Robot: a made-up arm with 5 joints.
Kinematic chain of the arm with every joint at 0, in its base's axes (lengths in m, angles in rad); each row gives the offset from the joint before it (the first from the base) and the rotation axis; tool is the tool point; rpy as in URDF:
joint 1: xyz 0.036 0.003 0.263 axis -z
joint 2: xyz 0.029 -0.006 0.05 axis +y
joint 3: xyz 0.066 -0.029 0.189 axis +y
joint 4: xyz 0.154 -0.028 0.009 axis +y
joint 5: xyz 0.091 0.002 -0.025 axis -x
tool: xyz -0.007 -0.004 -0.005 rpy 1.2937 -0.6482 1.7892
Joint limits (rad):
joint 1: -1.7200..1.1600
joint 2: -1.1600..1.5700
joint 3: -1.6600..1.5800
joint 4: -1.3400..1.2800
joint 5: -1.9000..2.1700
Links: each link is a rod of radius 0.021 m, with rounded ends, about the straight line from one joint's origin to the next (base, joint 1, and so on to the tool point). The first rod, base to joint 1, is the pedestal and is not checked.
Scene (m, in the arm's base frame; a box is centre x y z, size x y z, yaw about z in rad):
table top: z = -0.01
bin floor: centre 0.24 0.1 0 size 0.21 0.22 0.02 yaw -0.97
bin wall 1: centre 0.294 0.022 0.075 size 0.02 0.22 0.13 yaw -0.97
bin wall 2: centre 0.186 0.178 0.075 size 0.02 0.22 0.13 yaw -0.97
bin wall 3: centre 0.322 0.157 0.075 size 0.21 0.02 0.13 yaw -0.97
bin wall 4: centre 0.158 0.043 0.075 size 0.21 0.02 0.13 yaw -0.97
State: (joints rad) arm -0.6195 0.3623 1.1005 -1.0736 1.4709
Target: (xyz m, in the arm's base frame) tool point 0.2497 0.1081 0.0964
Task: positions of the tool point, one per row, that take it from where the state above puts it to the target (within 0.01 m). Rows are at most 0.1 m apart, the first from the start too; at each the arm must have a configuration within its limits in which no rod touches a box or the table.
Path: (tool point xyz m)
1: 0.2813 0.1092 0.2096
2: 0.2710 0.1140 0.1530
3: 0.2497 0.1081 0.0964

